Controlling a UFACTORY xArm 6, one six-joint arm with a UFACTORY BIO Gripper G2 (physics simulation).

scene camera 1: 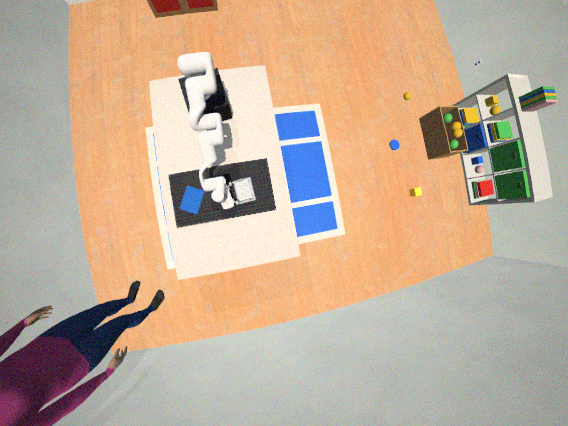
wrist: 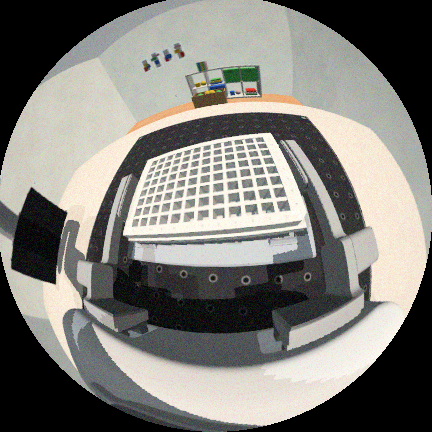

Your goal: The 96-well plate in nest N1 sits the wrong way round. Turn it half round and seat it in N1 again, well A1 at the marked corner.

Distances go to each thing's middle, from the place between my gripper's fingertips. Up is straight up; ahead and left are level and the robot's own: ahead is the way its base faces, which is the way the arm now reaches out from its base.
I see the light grey nest (wrist: pixel 250 251) 2 cm to the right of my hand and 3 cm below it. From my hand the other things lie so: white 96-well plate (wrist: pixel 241 186): 2 cm to the right.
